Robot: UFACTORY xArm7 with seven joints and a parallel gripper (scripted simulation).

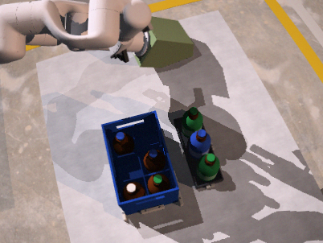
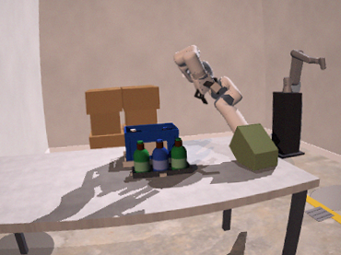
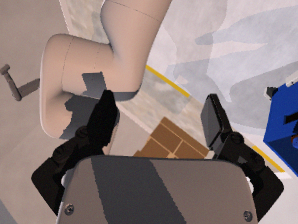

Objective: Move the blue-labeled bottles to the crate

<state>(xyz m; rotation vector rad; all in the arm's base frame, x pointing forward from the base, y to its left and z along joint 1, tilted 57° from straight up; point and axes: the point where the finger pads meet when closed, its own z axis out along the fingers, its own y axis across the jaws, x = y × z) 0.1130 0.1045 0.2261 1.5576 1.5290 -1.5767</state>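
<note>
The blue-labeled bottle is 330 mm ahead of my hand, 240 mm below it and 190 mm to the left of it. From my hand the other things lie so: black tray: 330 mm ahead, 310 mm below, 190 mm to the left; then blue crate: 340 mm ahead, 240 mm below, 20 mm to the right.
</note>
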